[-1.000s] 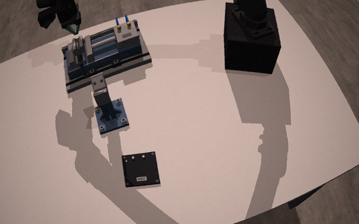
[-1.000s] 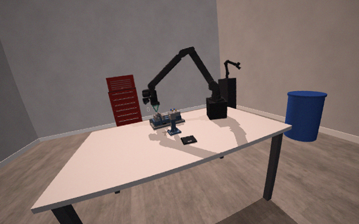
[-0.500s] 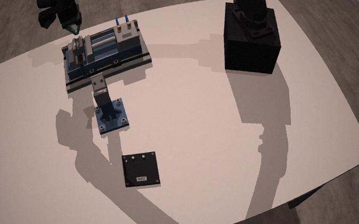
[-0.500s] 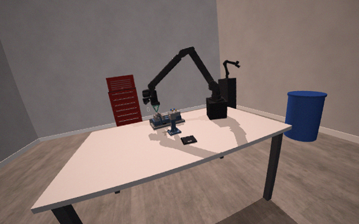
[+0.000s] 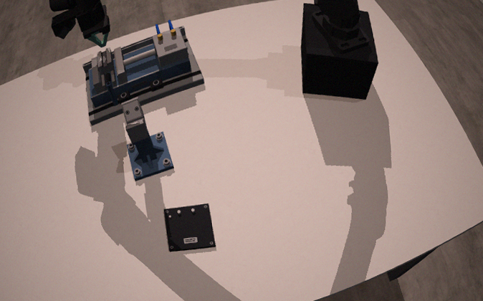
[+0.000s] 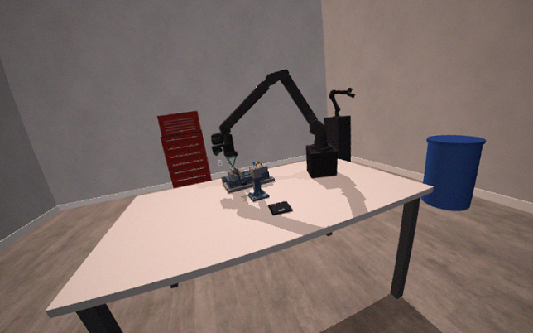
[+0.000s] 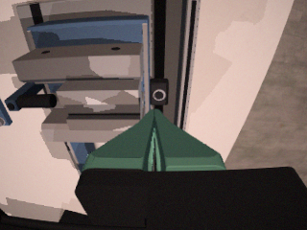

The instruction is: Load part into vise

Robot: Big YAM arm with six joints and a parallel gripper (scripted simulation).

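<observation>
My hand is 4 cm to the right of the part and 2 cm above it. The rest, counted from my hand: fixed jaw (6 cm to the left, 4 cm below, 3 cm ahead); moving jaw (6 cm to the left, 4 cm below, 3 cm behind); dark short rod (11 cm to the left, 3 cm below, 1 cm ahead).
</observation>
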